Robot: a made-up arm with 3 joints. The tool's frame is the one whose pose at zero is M.
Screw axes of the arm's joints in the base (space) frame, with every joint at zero. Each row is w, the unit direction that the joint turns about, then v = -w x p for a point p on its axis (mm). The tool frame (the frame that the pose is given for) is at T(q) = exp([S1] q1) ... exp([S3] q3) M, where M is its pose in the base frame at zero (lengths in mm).
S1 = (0, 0, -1, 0, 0, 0)
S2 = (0, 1, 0, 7, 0, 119)
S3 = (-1, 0, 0, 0, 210, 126)
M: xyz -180 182 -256 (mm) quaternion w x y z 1 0 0 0
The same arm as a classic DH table. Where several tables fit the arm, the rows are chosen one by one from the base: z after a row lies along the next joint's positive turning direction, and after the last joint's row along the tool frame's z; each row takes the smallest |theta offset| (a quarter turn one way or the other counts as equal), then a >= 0, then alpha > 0; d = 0 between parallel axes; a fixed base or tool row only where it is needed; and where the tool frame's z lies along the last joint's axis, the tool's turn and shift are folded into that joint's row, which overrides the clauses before.
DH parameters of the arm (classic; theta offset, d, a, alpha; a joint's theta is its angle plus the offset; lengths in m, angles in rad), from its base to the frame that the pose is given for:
base (fixed): 0 0 0 3.1416
joint 1: 0 0.007 0.119 1.5708
joint 2: 1.5708 0.126 0.203 -1.5708
joint 3: -1.5708 0.299 0.056 1.5708
tool (fixed): -1.5708 -0.046 0 0

